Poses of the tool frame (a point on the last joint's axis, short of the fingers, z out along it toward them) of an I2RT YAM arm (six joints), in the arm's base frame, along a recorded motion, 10 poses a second.
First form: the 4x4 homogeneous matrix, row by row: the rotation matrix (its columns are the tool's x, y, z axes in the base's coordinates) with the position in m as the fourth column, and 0 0 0 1 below. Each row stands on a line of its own.
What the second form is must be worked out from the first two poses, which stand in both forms.
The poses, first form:
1:
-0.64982 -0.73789 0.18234 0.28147
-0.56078 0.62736 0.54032 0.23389
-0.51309 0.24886 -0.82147 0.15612
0 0 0 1
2:
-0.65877 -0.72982 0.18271 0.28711
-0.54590 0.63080 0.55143 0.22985
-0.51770 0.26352 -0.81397 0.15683
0 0 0 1
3:
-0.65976 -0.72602 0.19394 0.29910
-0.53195 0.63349 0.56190 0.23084
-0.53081 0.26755 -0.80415 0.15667
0 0 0 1
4:
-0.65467 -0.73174 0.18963 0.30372
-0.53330 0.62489 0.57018 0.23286
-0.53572 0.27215 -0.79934 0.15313
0 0 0 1
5:
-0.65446 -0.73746 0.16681 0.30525
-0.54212 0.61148 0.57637 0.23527
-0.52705 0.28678 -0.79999 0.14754
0 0 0 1
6:
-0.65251 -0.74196 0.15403 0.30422
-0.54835 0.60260 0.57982 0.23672
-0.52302 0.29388 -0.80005 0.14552
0 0 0 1
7:
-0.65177 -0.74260 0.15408 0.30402
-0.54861 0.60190 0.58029 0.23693
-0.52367 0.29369 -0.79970 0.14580
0 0 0 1
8:
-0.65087 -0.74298 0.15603 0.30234
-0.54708 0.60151 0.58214 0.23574
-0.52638 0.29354 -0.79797 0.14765
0 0 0 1
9:
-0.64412 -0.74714 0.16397 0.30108
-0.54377 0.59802 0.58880 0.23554
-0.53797 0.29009 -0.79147 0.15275
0 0 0 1
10:
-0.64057 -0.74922 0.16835 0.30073
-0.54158 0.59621 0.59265 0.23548
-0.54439 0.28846 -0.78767 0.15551
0 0 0 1
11:
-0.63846 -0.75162 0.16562 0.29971
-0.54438 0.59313 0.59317 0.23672
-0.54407 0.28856 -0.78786 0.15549
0 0 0 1
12:
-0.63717 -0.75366 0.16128 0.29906
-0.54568 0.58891 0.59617 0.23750
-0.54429 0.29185 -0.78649 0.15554
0 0 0 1
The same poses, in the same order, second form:
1:
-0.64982 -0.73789 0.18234 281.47
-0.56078 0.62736 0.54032 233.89
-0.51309 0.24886 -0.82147 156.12
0 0 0 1

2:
-0.65877 -0.72982 0.18271 287.11
-0.54590 0.63080 0.55143 229.85
-0.51770 0.26352 -0.81397 156.83
0 0 0 1

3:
-0.65976 -0.72602 0.19394 299.10
-0.53195 0.63349 0.56190 230.84
-0.53081 0.26755 -0.80415 156.67
0 0 0 1

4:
-0.65467 -0.73174 0.18963 303.72
-0.53330 0.62489 0.57018 232.86
-0.53572 0.27215 -0.79934 153.13
0 0 0 1

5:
-0.65446 -0.73746 0.16681 305.25
-0.54212 0.61148 0.57637 235.27
-0.52705 0.28678 -0.79999 147.54
0 0 0 1

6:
-0.65251 -0.74196 0.15403 304.22
-0.54835 0.60260 0.57982 236.72
-0.52302 0.29388 -0.80005 145.52
0 0 0 1

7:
-0.65177 -0.74260 0.15408 304.02
-0.54861 0.60190 0.58029 236.93
-0.52367 0.29369 -0.79970 145.80
0 0 0 1

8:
-0.65087 -0.74298 0.15603 302.34
-0.54708 0.60151 0.58214 235.74
-0.52638 0.29354 -0.79797 147.65
0 0 0 1

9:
-0.64412 -0.74714 0.16397 301.08
-0.54377 0.59802 0.58880 235.54
-0.53797 0.29009 -0.79147 152.75
0 0 0 1

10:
-0.64057 -0.74922 0.16835 300.73
-0.54158 0.59621 0.59265 235.48
-0.54439 0.28846 -0.78767 155.51
0 0 0 1

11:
-0.63846 -0.75162 0.16562 299.71
-0.54438 0.59313 0.59317 236.72
-0.54407 0.28856 -0.78786 155.49
0 0 0 1

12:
-0.63717 -0.75366 0.16128 299.06
-0.54568 0.58891 0.59617 237.50
-0.54429 0.29185 -0.78649 155.54
0 0 0 1

